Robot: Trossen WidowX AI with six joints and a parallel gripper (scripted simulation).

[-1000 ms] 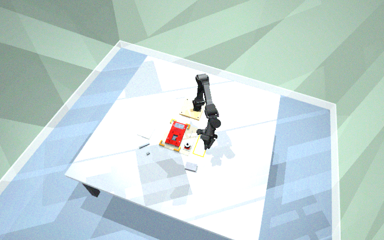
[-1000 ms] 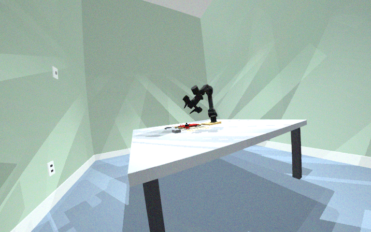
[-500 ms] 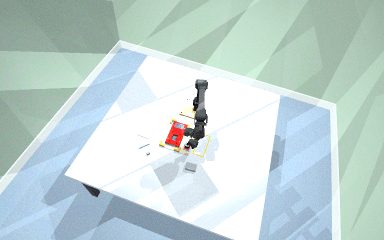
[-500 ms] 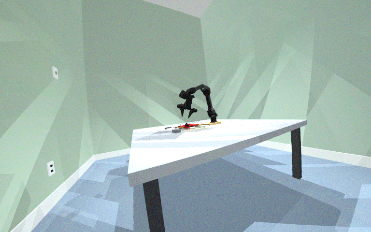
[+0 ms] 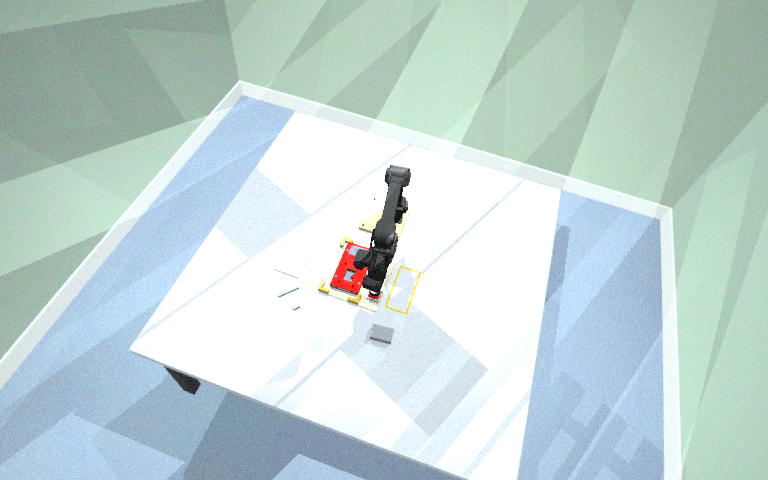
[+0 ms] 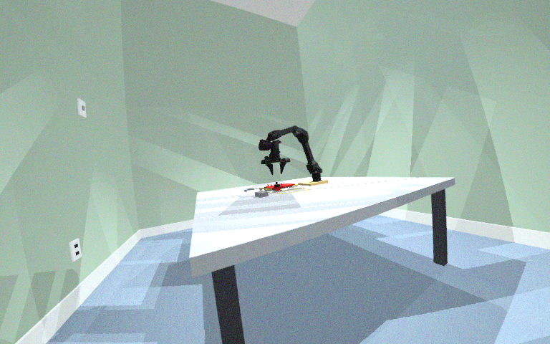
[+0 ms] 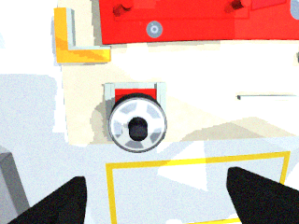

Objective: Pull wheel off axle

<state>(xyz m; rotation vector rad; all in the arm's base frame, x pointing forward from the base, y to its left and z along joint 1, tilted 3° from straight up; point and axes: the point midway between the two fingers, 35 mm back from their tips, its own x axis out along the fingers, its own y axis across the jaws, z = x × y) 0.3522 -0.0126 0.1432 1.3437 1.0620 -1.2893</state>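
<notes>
Right now my gripper tip is 70 mm above the black wheel, 10 mm to the left of it and 10 mm short of it. Round my gripper tip: grey block (160 mm ahead, 100 mm below, 50 mm to the left).
</notes>
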